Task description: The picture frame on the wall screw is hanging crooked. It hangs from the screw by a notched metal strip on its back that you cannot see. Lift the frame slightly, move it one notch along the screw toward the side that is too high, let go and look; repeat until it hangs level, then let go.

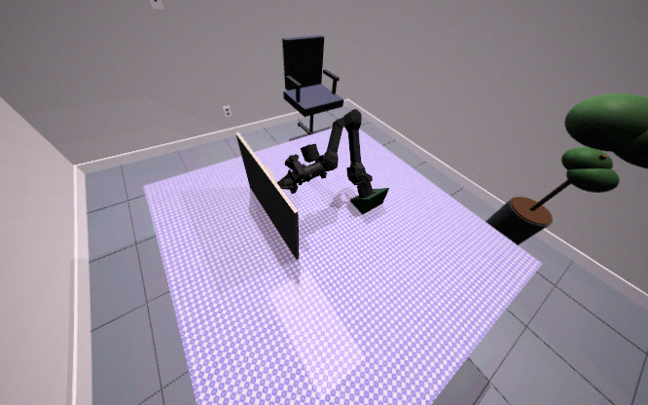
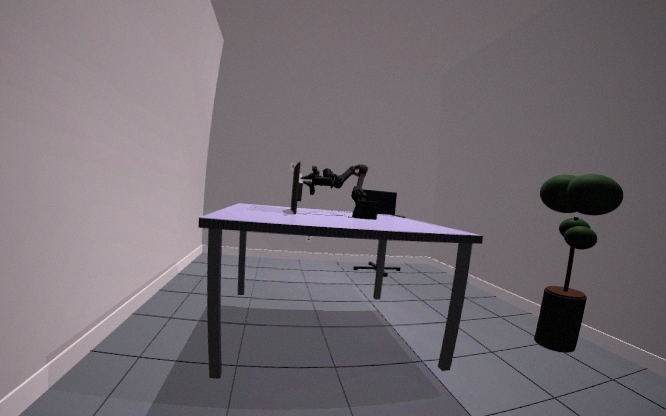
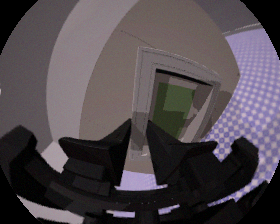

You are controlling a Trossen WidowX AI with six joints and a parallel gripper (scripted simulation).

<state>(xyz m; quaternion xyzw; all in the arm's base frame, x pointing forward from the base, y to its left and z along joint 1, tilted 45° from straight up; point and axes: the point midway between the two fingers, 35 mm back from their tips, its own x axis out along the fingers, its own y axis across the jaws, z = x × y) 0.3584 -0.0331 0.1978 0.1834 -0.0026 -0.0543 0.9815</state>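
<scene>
The picture frame is 5 cm below my gripper tip, 3 cm to the right of it and 1 cm ahead of it. From my gripper tip the other things lie so: wall panel 6 cm below, 2 cm to the right, 2 cm ahead.
</scene>
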